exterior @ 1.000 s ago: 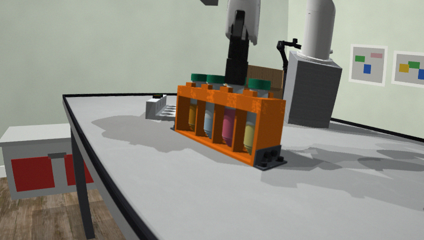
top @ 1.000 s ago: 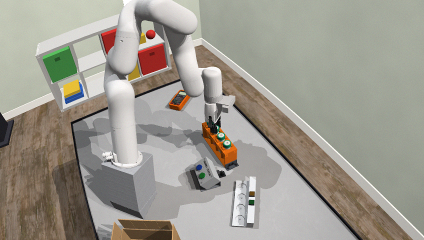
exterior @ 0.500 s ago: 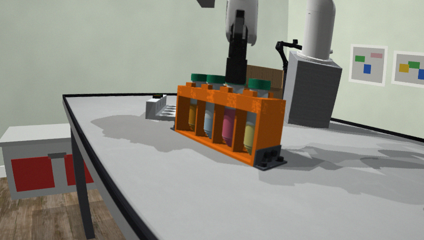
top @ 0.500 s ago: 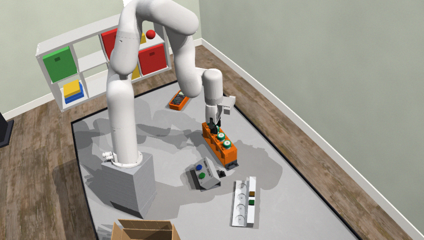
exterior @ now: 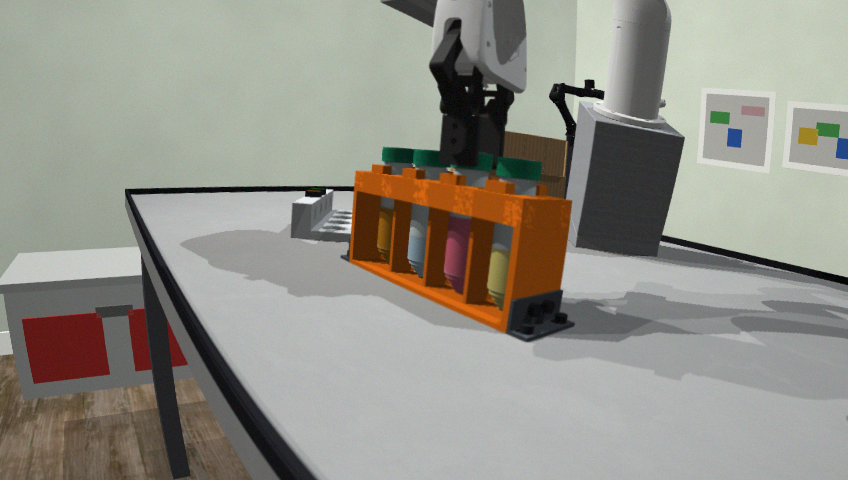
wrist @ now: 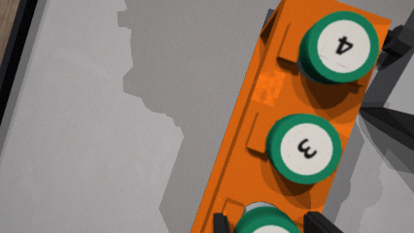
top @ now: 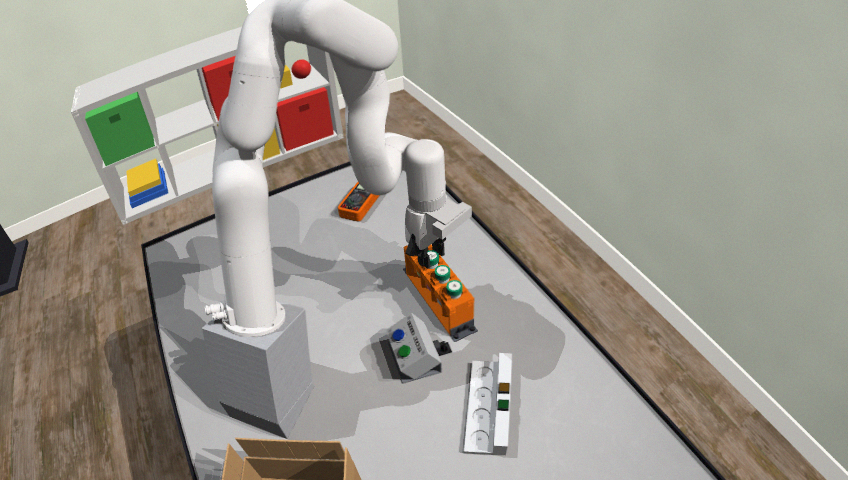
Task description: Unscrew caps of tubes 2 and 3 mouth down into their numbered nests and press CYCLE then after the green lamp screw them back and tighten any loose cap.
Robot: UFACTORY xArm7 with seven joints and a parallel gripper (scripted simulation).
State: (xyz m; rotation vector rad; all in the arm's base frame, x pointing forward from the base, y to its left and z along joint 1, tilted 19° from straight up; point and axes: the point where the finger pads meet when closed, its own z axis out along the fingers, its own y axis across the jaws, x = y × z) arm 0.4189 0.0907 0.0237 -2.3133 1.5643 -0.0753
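The cap 2 lies 1 cm below my hand. Round my hand: tube 3 threaded neck: 5 cm to the right, 1 cm below; cap 1: 5 cm to the left, 2 cm below; cap 3: 5 cm to the right, 2 cm below.
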